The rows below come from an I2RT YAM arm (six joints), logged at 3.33 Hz.
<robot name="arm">
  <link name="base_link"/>
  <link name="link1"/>
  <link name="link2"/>
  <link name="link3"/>
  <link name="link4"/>
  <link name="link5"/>
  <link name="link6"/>
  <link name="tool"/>
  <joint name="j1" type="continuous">
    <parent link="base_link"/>
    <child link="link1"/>
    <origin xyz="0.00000 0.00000 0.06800" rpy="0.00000 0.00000 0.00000"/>
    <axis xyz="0 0 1"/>
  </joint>
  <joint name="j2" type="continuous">
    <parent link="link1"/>
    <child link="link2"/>
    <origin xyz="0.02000 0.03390 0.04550" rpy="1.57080 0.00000 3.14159"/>
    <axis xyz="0 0 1"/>
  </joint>
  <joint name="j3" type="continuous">
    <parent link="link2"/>
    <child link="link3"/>
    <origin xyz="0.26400 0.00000 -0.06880" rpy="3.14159 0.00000 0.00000"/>
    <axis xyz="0 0 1"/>
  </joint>
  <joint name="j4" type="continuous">
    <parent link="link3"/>
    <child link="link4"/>
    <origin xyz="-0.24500 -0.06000 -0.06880" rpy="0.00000 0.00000 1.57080"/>
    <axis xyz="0 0 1"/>
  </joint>
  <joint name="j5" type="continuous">
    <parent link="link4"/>
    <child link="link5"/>
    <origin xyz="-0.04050 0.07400 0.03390" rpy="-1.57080 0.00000 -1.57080"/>
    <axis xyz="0 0 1"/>
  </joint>
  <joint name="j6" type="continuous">
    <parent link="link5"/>
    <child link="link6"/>
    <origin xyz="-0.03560 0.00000 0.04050" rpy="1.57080 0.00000 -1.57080"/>
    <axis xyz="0 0 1"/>
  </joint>
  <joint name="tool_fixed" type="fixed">
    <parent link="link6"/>
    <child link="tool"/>
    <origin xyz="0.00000 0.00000 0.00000" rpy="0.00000 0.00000 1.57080"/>
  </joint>
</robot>
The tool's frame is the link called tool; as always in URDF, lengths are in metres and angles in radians. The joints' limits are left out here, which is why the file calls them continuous.
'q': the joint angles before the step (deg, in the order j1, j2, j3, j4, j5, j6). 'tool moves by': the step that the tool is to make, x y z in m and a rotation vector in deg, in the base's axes. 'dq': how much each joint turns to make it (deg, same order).
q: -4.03 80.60 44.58 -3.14 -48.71 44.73
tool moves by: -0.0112 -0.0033 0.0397 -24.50 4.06 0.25
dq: 1.04 -2.63 13.03 -31.75 18.90 -20.90
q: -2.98 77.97 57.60 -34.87 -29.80 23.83
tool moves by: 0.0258 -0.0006 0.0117 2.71 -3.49 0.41
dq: -0.13 4.38 5.08 3.43 -2.64 1.52
